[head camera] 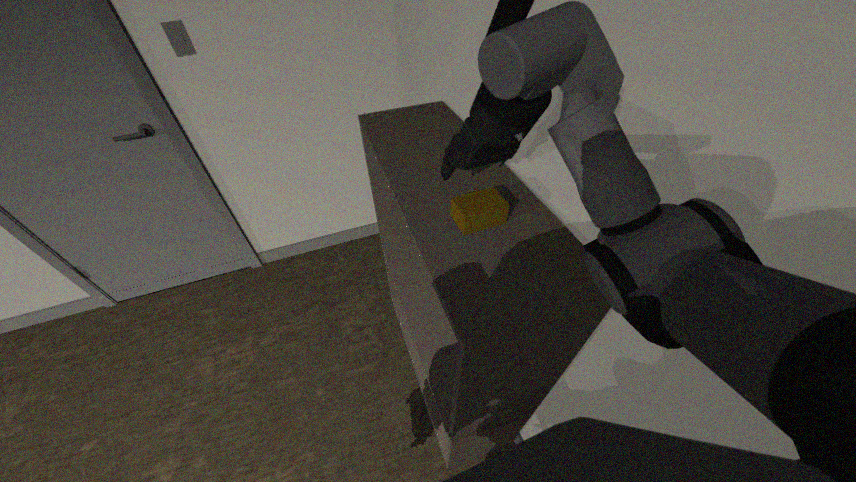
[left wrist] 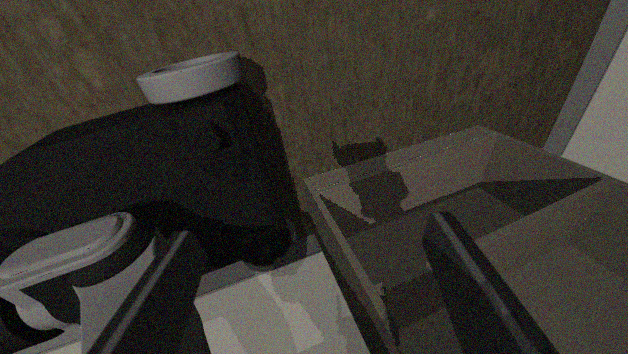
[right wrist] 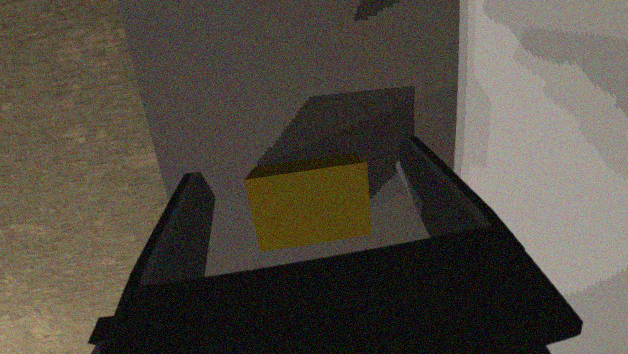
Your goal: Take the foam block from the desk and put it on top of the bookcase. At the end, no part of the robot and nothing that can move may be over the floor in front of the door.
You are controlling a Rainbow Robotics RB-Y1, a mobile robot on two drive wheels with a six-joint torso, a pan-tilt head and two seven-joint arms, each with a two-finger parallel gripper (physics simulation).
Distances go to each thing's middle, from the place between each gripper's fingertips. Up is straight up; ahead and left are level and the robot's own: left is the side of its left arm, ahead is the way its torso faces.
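My right hand 7 cm above the yellow foam block (head camera: 472,212), 4 cm past it.
My left hand 530 mm to the left of the yellow foam block, 320 mm short of it, 500 mm below it.
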